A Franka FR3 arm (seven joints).
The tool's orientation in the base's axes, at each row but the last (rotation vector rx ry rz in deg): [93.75, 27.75, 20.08]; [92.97, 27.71, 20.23]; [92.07, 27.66, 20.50]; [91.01, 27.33, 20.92]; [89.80, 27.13, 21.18]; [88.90, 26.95, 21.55]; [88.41, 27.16, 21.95]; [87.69, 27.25, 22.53]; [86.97, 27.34, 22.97]
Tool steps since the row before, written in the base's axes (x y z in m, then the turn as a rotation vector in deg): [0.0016, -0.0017, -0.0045, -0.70, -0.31, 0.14]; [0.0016, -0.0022, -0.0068, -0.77, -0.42, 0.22]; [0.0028, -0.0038, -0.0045, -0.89, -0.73, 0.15]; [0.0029, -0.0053, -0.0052, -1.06, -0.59, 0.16]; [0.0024, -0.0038, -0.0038, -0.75, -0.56, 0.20]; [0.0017, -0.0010, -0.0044, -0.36, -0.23, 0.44]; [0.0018, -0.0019, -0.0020, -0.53, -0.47, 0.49]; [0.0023, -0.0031, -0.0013, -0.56, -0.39, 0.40]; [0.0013, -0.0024, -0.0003, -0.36, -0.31, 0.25]
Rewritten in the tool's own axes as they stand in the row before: [0.0008, -0.0042, 0.0028, -0.77, 0.09, -0.10]; [0.0006, -0.0064, 0.0034, -0.89, 0.17, -0.05]; [0.0007, -0.0040, 0.0051, -1.14, 0.10, 0.17]; [0.0001, -0.0047, 0.0064, -1.22, 0.09, -0.04]; [0.0003, -0.0035, 0.0047, -0.94, 0.16, 0.09]; [0.0012, -0.0043, 0.0019, -0.45, 0.42, 0.00]; [0.0007, -0.0019, 0.0026, -0.72, 0.46, 0.11]; [0.0004, -0.0012, 0.0039, -0.70, 0.37, 0.03]; [-0.0002, -0.0003, 0.0027, -0.48, 0.23, 0.07]
